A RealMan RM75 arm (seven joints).
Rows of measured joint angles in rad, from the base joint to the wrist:
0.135, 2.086, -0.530, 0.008, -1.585, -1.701, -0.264
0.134, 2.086, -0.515, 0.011, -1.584, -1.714, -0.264
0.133, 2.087, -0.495, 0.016, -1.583, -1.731, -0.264
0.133, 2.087, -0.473, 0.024, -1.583, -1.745, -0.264
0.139, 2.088, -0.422, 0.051, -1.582, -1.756, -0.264
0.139, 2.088, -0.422, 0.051, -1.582, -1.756, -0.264
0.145, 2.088, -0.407, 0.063, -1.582, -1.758, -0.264
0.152, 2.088, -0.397, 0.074, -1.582, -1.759, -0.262
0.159, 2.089, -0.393, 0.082, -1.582, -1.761, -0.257
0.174, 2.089, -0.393, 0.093, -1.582, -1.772, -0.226
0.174, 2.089, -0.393, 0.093, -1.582, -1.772, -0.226
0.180, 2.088, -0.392, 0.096, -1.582, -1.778, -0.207
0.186, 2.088, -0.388, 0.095, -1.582, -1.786, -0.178
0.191, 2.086, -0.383, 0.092, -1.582, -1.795, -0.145
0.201, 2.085, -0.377, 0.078, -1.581, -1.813, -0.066
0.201, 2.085, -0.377, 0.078, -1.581, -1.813, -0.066
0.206, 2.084, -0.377, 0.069, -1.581, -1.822, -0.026
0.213, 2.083, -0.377, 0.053, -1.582, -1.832, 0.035
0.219, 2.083, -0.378, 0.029, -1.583, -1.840, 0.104
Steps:
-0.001, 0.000, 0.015, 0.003, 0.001, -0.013, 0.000
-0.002, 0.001, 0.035, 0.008, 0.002, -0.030, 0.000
-0.002, 0.001, 0.057, 0.016, 0.002, -0.044, 0.000
0.004, 0.002, 0.108, 0.043, 0.003, -0.055, 0.000
0.004, 0.002, 0.108, 0.043, 0.003, -0.055, 0.000
0.010, 0.002, 0.123, 0.055, 0.003, -0.057, 0.000
0.017, 0.002, 0.133, 0.066, 0.003, -0.058, 0.002
0.024, 0.003, 0.137, 0.074, 0.003, -0.060, 0.007
0.039, 0.003, 0.137, 0.085, 0.003, -0.071, 0.038
0.039, 0.003, 0.137, 0.085, 0.003, -0.071, 0.038
0.045, 0.002, 0.138, 0.088, 0.003, -0.077, 0.057
0.051, 0.002, 0.142, 0.087, 0.003, -0.085, 0.086
0.056, 0.000, 0.147, 0.084, 0.003, -0.094, 0.119
0.066, -0.001, 0.153, 0.070, 0.004, -0.112, 0.198
0.066, -0.001, 0.153, 0.070, 0.004, -0.112, 0.198
0.071, -0.002, 0.153, 0.061, 0.004, -0.121, 0.238
0.078, -0.003, 0.153, 0.045, 0.003, -0.131, 0.299
0.084, -0.003, 0.152, 0.021, 0.002, -0.139, 0.368

